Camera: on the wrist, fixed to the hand. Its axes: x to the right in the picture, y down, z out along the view.
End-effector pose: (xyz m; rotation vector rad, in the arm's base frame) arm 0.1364 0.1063 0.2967 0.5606 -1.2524 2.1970
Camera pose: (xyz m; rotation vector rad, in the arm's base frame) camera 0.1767 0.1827 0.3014 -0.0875 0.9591 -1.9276
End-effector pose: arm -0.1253 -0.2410 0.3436 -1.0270 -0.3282 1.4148
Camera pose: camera -0.0429 -0.2626 0.3581 -0.5847 0.5177 2.8899
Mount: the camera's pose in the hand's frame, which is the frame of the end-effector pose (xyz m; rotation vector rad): -0.0089 -0.0607 -0.0609 0.3447 -0.4274 1.4812
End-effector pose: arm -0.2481 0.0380 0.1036 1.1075 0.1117 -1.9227
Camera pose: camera -0.2507 0.1087 0.0539 0.5735 -1.0228 -0.7446
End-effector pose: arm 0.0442 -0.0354 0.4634 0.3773 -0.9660 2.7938
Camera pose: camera 0.0556 0.0492 0.4500 -0.1495 0.4143 -1.6770
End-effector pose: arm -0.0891 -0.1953 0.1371 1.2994 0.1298 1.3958
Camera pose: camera -0.0978 -0.1471 0.0659 -1.9052 1.0529 -2.0771
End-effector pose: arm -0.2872 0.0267 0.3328 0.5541 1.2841 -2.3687
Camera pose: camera -0.3011 0.1105 0.3491 0.6798 0.0491 -1.2519
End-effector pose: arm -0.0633 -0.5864 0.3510 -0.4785 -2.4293 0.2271
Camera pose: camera -0.0357 -0.6431 0.4102 -2.1036 -1.7947 1.4076
